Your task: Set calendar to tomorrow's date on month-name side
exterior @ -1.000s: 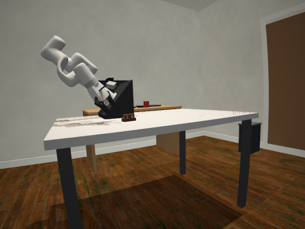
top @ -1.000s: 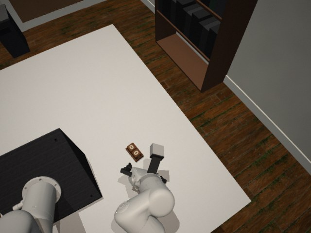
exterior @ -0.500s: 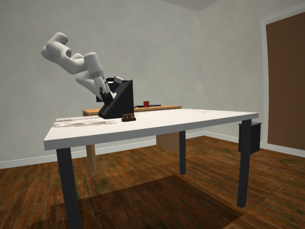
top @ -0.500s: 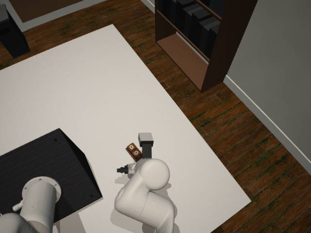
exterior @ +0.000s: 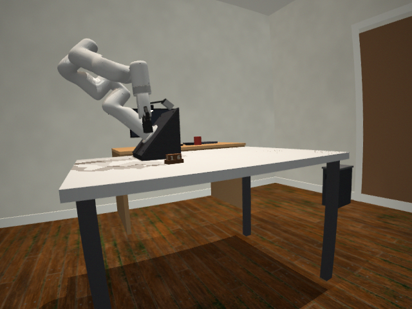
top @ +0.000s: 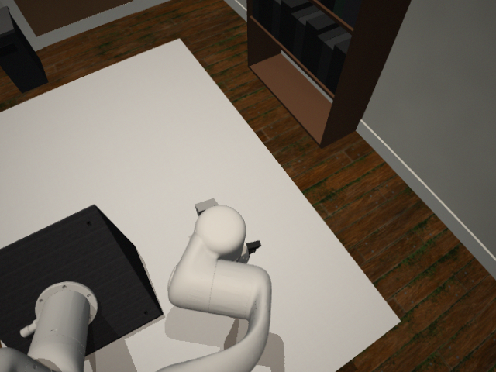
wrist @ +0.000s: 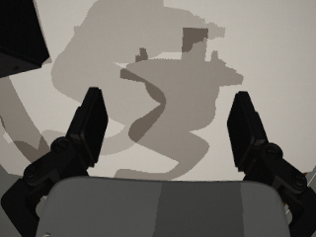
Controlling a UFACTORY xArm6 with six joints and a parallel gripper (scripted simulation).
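The brown tray lies 2 cm ahead of my hand, 10 cm to the left of it and 14 cm below it.
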